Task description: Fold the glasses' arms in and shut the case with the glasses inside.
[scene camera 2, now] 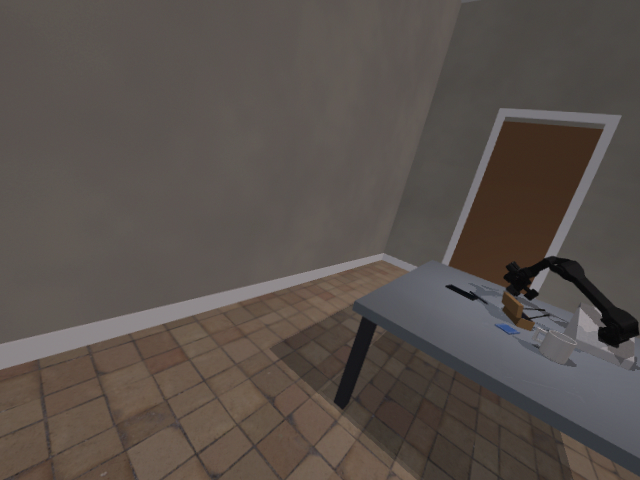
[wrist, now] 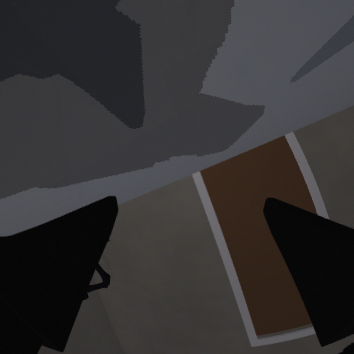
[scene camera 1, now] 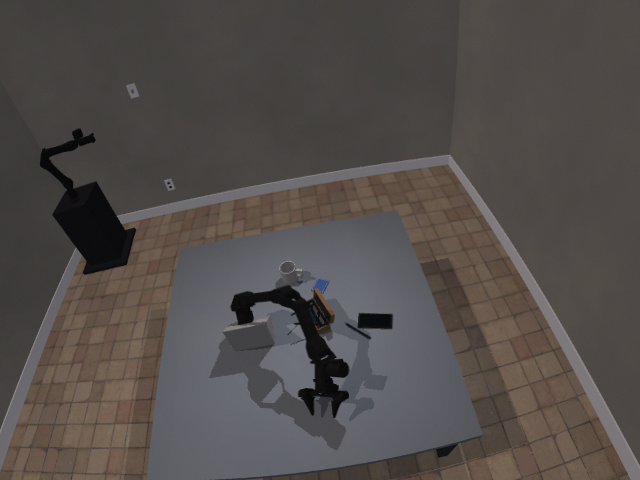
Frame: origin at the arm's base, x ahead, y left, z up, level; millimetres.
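Where they show: gripper, between the fingertips: (wrist: pixel 191 204) (scene camera 1: pixel 323 416); arm's base, origin of its link: (scene camera 2: pixel 608 337) (scene camera 1: pixel 245 322).
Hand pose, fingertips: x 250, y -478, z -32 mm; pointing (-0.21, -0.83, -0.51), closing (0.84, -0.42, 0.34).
Things, the pixels of their top centre, and the offset from my fingertips. "*": a spot on its surface instead.
- brown case, a spot on its surface: (scene camera 1: pixel 324 305) * 102 mm ahead, 470 mm left, 44 mm up
- white mug, a spot on its surface: (scene camera 1: pixel 288 272) * 32 mm back, 777 mm left, 42 mm down
- blue card-like item, centre of its top: (scene camera 1: pixel 320 285) (scene camera 2: pixel 507 328) 108 mm ahead, 658 mm left, 48 mm down
- pen, centre of its top: (scene camera 1: pixel 357 329) 216 mm ahead, 366 mm left, 44 mm down
- black phone, centre of its top: (scene camera 1: pixel 375 320) (scene camera 2: pixel 461 291) 304 mm ahead, 391 mm left, 45 mm down
The brown case (scene camera 1: pixel 324 305) (scene camera 2: pixel 511 308) stands open on the table, its lid upright. The glasses (scene camera 1: pixel 293 329) (scene camera 2: pixel 540 315) are at the case's open side, and their thin dark arms stick out away from the lid. The robot's arm covers part of the case and glasses in scene camera 1, so how the frame sits is hard to tell. My gripper (scene camera 1: pixel 323 414) (wrist: pixel 191 204) is open and empty, raised above the table, well to the near side of the case in scene camera 1. Neither case nor glasses shows in the wrist view.
A white mug (scene camera 1: pixel 288 272) (scene camera 2: pixel 557 347) and a blue card-like item (scene camera 1: pixel 321 285) (scene camera 2: pixel 507 329) lie beyond the case. A pen (scene camera 1: pixel 357 330) and a black phone (scene camera 1: pixel 375 320) (scene camera 2: pixel 460 292) lie right of it. A pale block (scene camera 1: pixel 249 335) is under the arm's base.
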